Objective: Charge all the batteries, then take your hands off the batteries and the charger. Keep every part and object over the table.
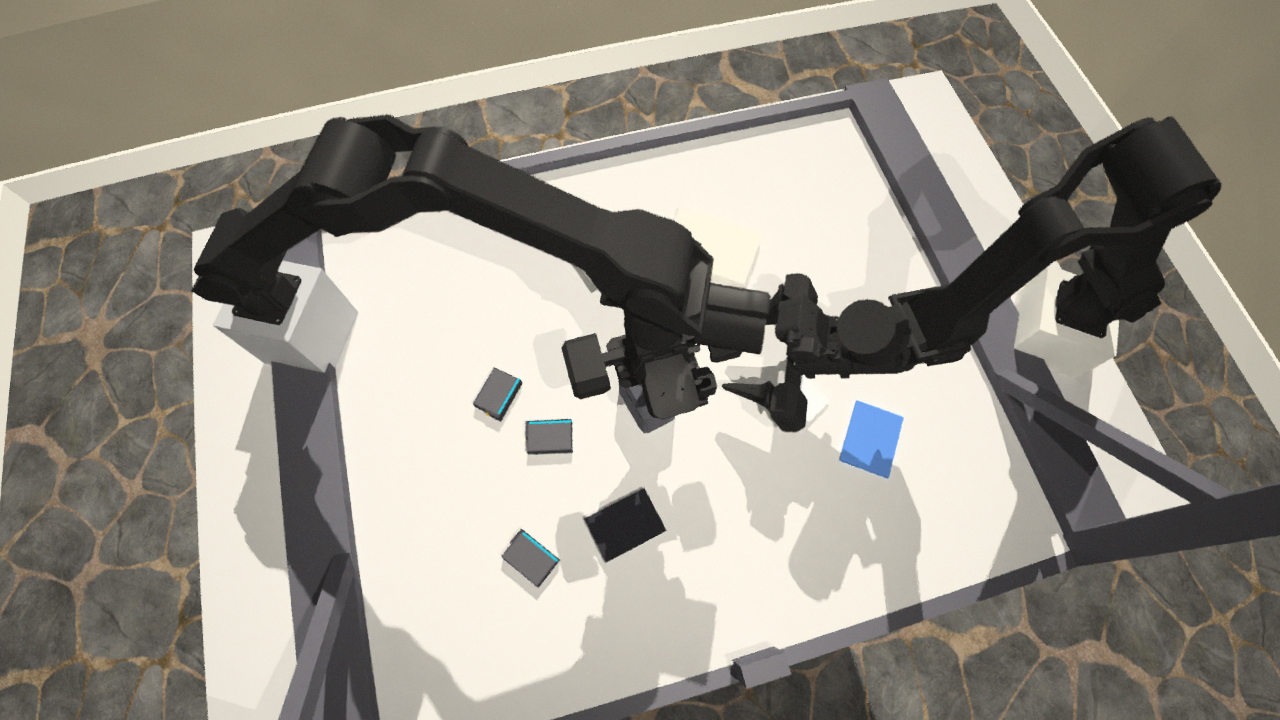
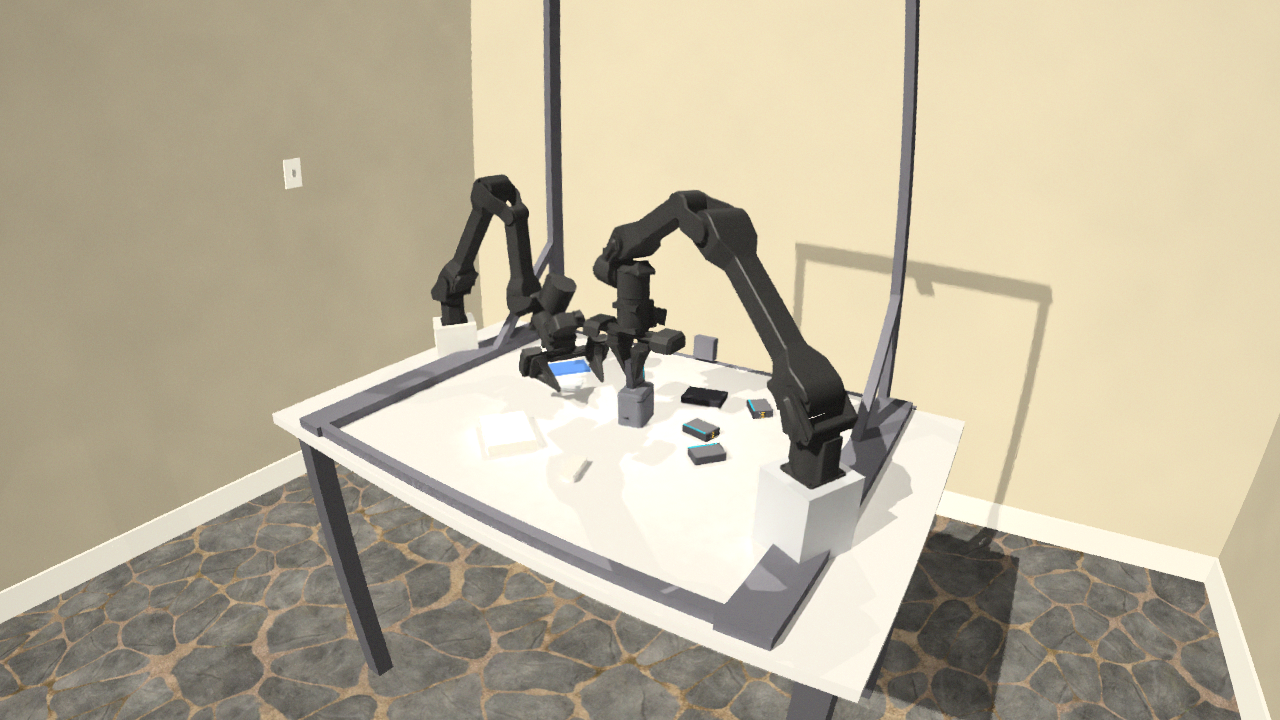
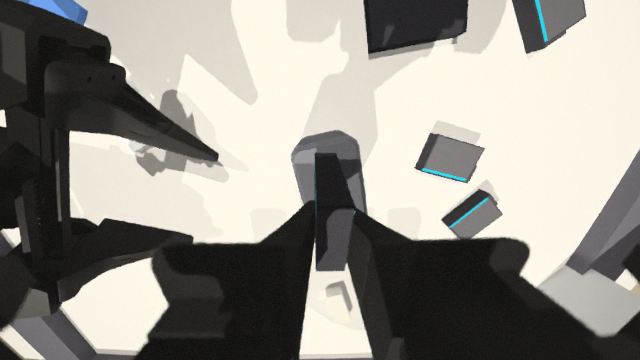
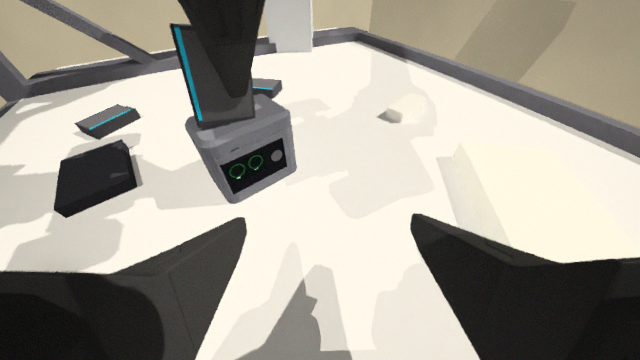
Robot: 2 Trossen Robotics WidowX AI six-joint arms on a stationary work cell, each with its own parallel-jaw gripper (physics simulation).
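Frame: origin at the left arm's base, x ahead, y left, z up, level; millimetres.
Seen in the pictures: left gripper, fingertip midpoint: (image 2: 632,377) (image 3: 325,206) (image 4: 236,91); right gripper, fingertip midpoint: (image 2: 581,385) (image 3: 204,203) (image 4: 328,223); left arm's base, link origin: (image 1: 267,296) (image 2: 812,471); right arm's base, link origin: (image 1: 1081,309) (image 2: 453,320).
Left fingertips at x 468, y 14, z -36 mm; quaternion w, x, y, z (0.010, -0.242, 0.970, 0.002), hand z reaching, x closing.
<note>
Offsets run from my left fingertips to a thing's top centre.
My left gripper (image 2: 635,379) (image 4: 236,91) is shut on an upright dark battery with a cyan stripe @(dz +42, dx +4, dy -7 mm) (image 3: 330,245) (image 4: 195,100). The battery's lower end meets the top of the grey charger @(dz -18, dx -3, dy -6 mm) (image 2: 636,407) (image 3: 306,175) (image 4: 250,141); how deep it sits is hidden. The charger's display shows two green rings and a grey dot. Three batteries lie loose: one @(dz -68, dx -193, dy -39 mm) (image 1: 497,394) (image 2: 706,454) (image 3: 472,217), one @(dz -68, dx -113, dy -79 mm) (image 1: 548,437) (image 2: 700,429) (image 3: 450,155), and one @(dz -68, dx -97, dy -226 mm) (image 1: 530,557) (image 2: 759,408) (image 4: 107,120). My right gripper (image 2: 578,380) (image 4: 328,223) is open and empty beside the charger.
A black box @(dz -71, dx +4, dy -165 mm) (image 1: 624,523) (image 2: 704,396) (image 3: 417,22) (image 4: 95,175) lies near the charger. A blue slab @(dz -78, dx +288, dy +8 mm) (image 1: 870,434) (image 2: 569,368) lies near the right gripper. A pale box @(dz -63, dx +38, dy +235 mm) (image 2: 510,434) (image 4: 550,205) and a small white piece @(dz -70, dx -128, dy +178 mm) (image 2: 577,468) (image 4: 407,110) lie on the table. The two arms are close together.
</note>
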